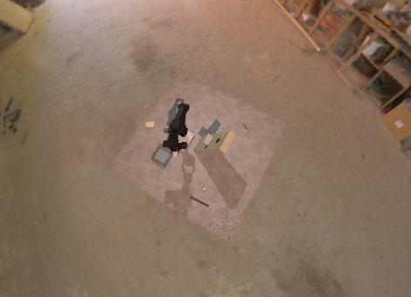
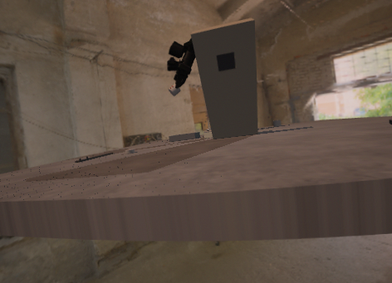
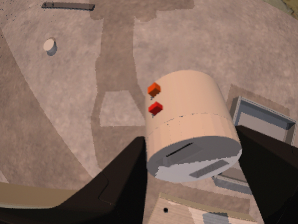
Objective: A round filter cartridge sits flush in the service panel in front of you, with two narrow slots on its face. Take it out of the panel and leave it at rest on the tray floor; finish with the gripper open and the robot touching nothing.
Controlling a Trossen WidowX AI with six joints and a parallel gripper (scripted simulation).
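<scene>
My gripper tip is 17 cm past the grey tray, 4 cm to the left of it and 25 cm above it. The rest, counted from my gripper tip: small beige block: 49 cm behind, 15 cm to the left, 25 cm below; then grey round filter cartridge: right at my gripper tip.
</scene>
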